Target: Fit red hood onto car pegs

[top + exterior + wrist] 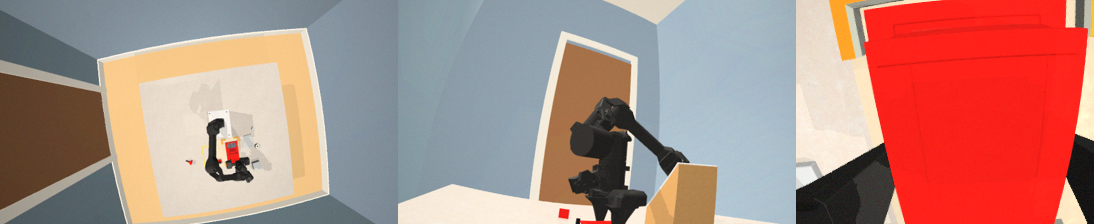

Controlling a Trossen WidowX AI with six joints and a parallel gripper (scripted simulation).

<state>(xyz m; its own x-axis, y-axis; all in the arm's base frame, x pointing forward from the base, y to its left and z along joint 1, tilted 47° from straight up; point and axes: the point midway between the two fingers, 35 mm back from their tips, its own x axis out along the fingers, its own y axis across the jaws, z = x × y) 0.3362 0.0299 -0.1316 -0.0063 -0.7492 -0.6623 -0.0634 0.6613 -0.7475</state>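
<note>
Right now the jig is 4 cm behind my gripper tip, 3 cm to the right of it and 5 cm below it. From my gripper tip the other things lie so: small white wheel 7 cm behind, 23 cm to the left, 6 cm below; red hood 1 cm above.
</note>
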